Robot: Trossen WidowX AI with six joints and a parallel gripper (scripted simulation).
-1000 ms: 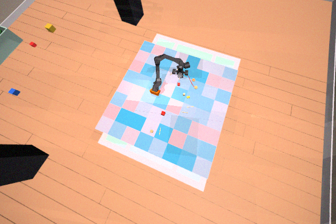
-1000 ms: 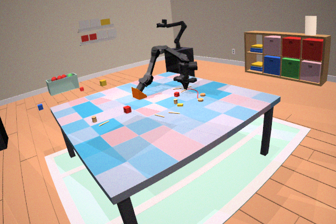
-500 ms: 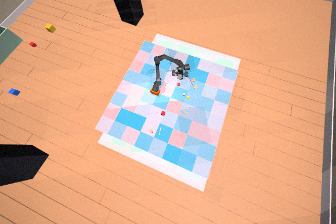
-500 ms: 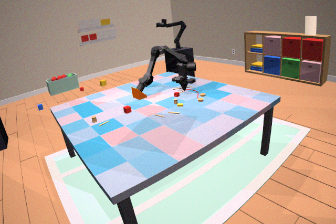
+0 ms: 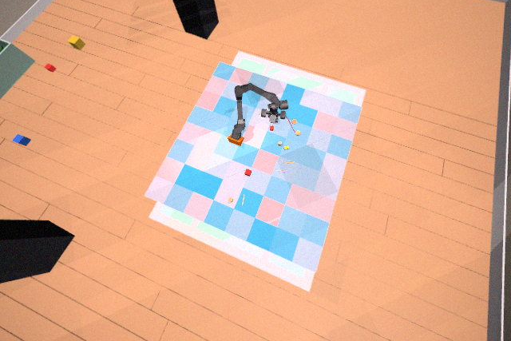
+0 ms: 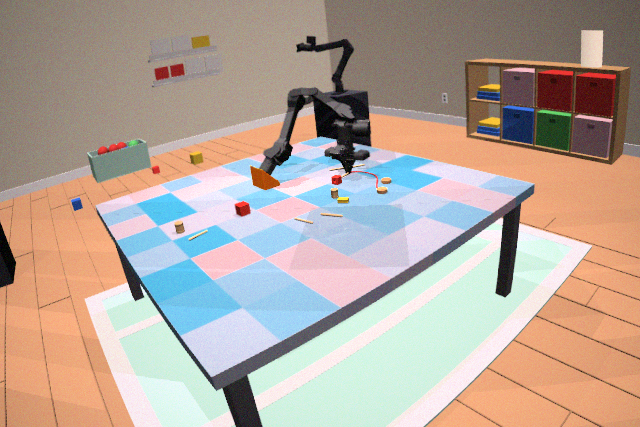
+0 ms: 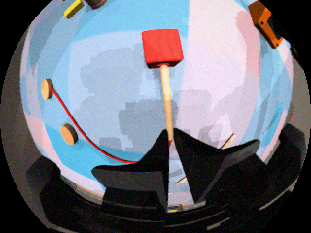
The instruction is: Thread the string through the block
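Now: the yellow piece 190 mm ahead of my gripper tip, 180 mm to the right of it and 10 mm below it.
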